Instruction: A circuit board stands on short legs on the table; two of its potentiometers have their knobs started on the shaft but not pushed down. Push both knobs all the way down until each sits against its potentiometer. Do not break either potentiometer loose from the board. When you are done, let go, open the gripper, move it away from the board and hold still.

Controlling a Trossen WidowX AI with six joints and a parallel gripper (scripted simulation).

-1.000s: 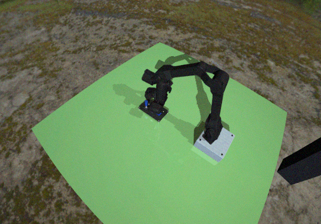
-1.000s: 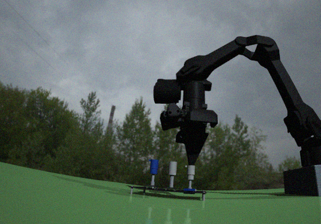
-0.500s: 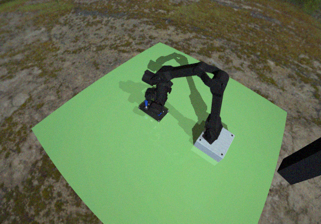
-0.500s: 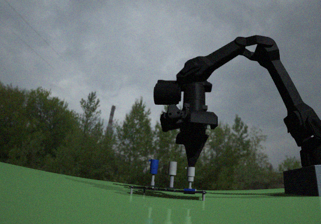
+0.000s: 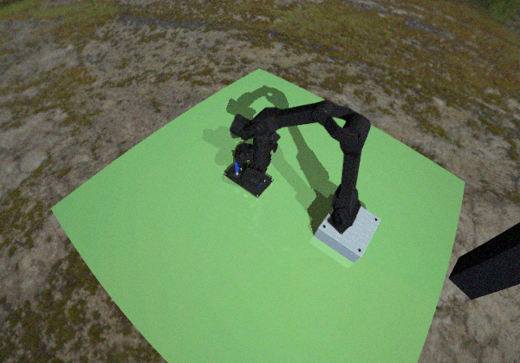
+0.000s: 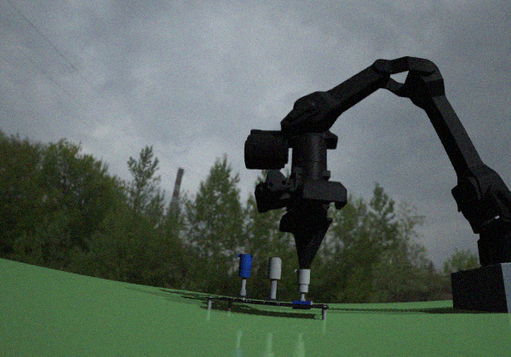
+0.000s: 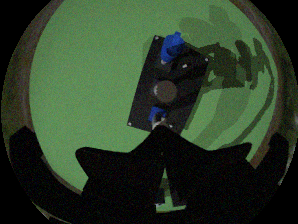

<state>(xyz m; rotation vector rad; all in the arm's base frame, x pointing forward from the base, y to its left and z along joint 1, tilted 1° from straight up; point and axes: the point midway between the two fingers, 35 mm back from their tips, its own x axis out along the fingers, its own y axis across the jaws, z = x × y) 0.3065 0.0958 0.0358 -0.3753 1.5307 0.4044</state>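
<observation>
My gripper tip is 10 mm above the grey knob. Also, from my gripper tip: blue knob 80 mm ahead, 30 mm to the left.
</observation>
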